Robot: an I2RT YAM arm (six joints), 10 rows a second.
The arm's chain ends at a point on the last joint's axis. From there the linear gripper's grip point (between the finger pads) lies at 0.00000 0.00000 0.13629 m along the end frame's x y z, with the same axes.
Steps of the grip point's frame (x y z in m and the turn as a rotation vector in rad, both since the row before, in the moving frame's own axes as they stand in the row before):
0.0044, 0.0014, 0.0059, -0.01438, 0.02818, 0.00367
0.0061, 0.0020, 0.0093, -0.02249, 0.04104, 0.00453
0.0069, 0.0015, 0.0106, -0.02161, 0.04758, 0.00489
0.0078, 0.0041, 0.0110, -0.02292, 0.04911, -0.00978
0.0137, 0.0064, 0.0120, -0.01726, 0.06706, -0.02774
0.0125, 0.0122, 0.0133, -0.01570, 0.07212, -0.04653
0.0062, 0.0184, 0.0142, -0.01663, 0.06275, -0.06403
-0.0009, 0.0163, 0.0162, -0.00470, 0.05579, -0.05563
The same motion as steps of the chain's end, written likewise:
0.0006, -0.0006, 0.0060, -0.01438, 0.02818, 0.00367
0.0005, -0.0011, 0.0094, -0.02249, 0.04104, 0.00453
0.0004, -0.0015, 0.0108, -0.02161, 0.04758, 0.00489
0.0011, 0.0010, 0.0112, -0.02292, 0.04911, -0.00978
0.0045, 0.0042, 0.0123, -0.01726, 0.06706, -0.02774
0.0026, 0.0103, 0.0137, -0.01570, 0.07212, -0.04653
-0.0024, 0.0164, 0.0145, -0.01663, 0.06275, -0.06403
-0.0085, 0.0159, 0.0164, -0.00470, 0.05579, -0.05563

